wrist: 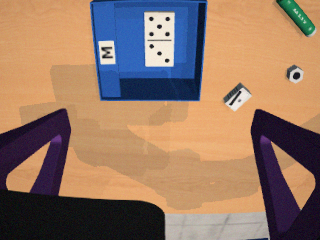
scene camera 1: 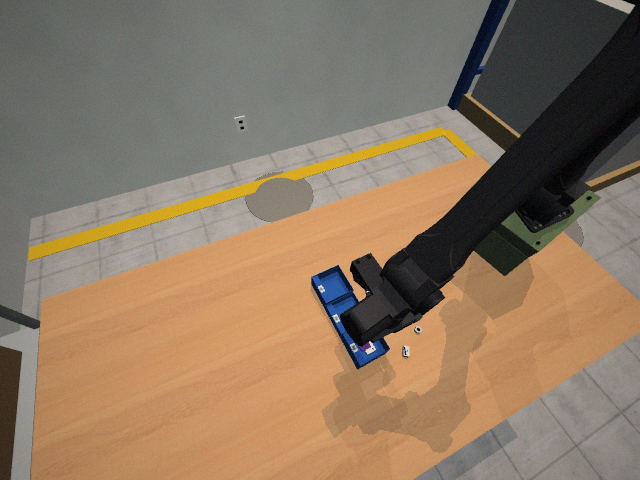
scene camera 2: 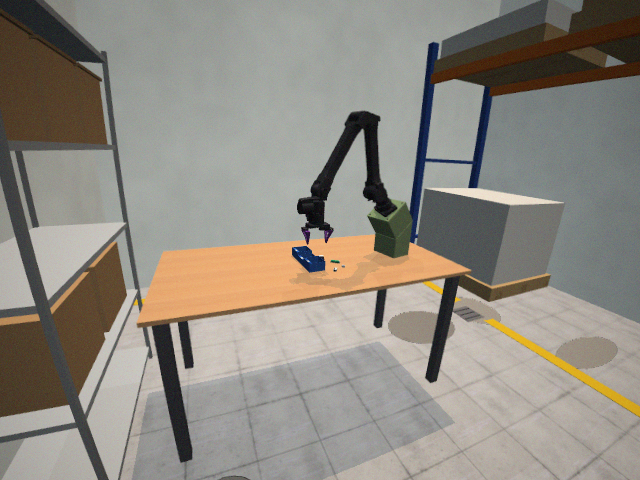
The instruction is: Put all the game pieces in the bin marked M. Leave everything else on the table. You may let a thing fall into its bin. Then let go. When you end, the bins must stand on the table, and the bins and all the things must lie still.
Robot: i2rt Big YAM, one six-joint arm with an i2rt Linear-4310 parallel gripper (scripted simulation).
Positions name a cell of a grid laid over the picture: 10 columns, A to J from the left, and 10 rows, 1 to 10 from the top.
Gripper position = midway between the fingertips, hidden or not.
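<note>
From the wrist I can see my gripper (wrist: F5) and a white domino (wrist: E2). Scene camera 1 gives me a blue bin (scene camera 1: F7). Scene camera 2 doesn't show the white domino, since it's hidden by the blue bin.
</note>
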